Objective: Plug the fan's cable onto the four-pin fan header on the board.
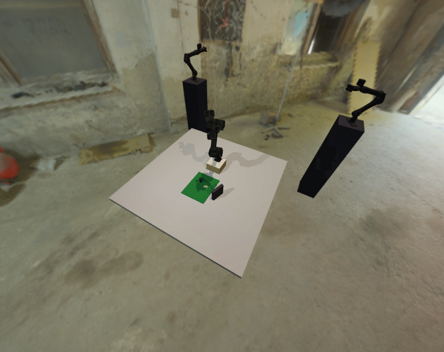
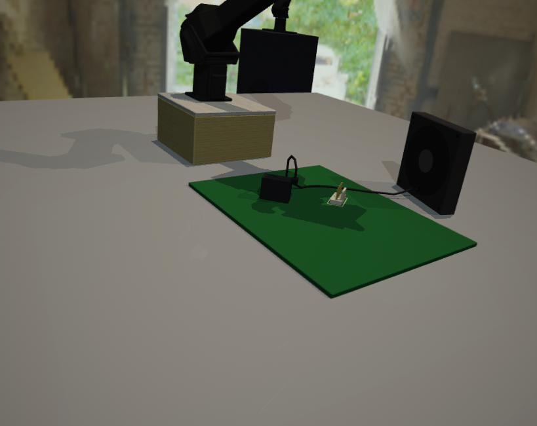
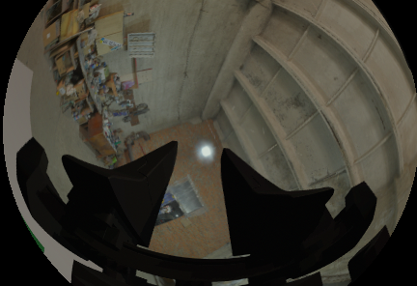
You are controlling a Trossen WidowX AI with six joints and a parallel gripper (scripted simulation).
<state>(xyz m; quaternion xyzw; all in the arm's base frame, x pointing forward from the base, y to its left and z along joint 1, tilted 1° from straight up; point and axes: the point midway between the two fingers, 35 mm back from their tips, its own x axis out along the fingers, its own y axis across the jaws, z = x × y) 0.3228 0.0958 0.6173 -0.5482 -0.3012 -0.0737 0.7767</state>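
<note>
Right now my gripper tip is 70 cm above the black fan plug, 15 cm to the left of it and 8 cm past it. The rest, counted from my gripper tip: four-pin header (71 cm below, 7 cm to the right, 4 cm behind); then green board (73 cm below, 11 cm to the right, 2 cm behind); then black fan (66 cm below, 7 cm to the left, 1 cm behind).
</note>
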